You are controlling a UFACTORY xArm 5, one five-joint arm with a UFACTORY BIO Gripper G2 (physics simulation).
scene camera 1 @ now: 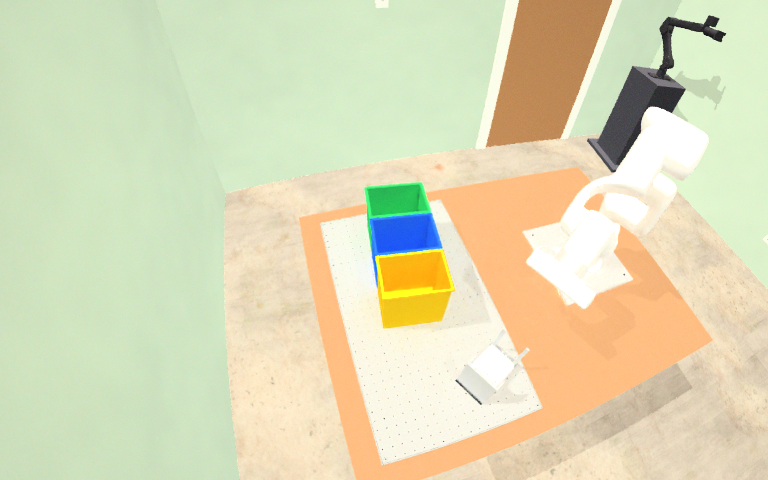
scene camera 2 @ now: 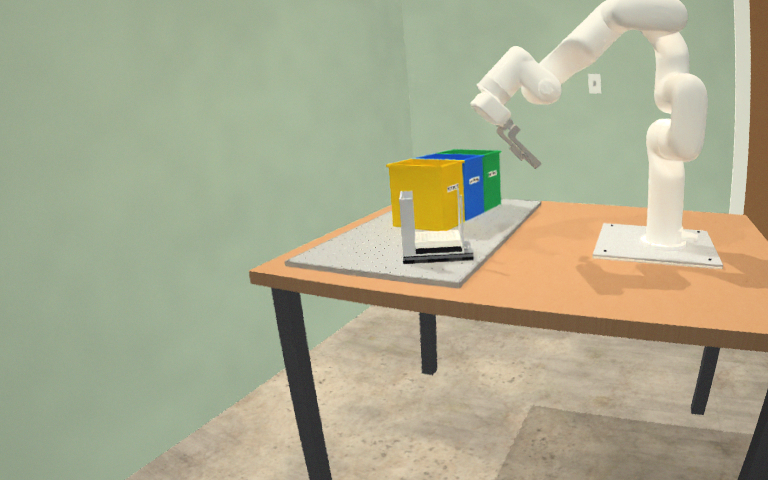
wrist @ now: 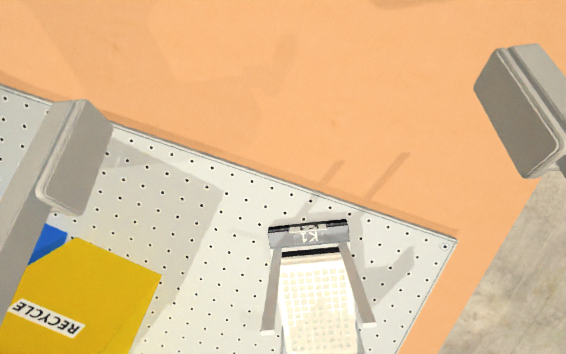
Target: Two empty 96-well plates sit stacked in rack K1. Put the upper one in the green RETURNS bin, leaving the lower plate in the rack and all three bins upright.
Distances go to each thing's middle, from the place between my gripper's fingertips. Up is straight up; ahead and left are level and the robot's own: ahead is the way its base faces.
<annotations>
My hand is 190 mm short of the white 96-well plate (scene camera 1: 493,365), 140 mm to the right of it and 170 mm above it. The rest, counted from my hand: green bin (scene camera 1: 399,199) 370 mm ahead, 370 mm to the right, 120 mm below; yellow bin (scene camera 1: 413,288) 360 mm ahead, 110 mm to the right, 120 mm below; blue bin (scene camera 1: 408,233) 370 mm ahead, 240 mm to the right, 120 mm below.
</annotations>
